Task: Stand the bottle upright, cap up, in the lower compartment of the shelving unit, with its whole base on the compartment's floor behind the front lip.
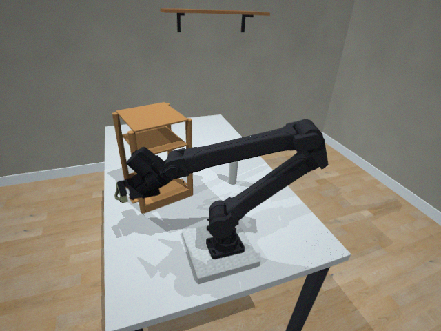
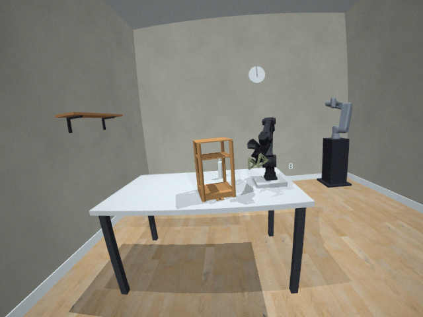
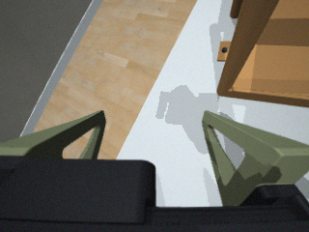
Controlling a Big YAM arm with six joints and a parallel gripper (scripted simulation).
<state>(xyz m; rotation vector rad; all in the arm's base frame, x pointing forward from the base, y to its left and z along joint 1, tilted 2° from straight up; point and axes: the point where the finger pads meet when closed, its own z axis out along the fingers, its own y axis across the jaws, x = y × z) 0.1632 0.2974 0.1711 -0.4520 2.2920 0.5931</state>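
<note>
The bottle is 23 cm ahead of my hand, 47 cm to the right of it and 8 cm below it. From my hand the other things lie so: shelving unit (25 cm ahead, 12 cm to the right, 1 cm below).
</note>
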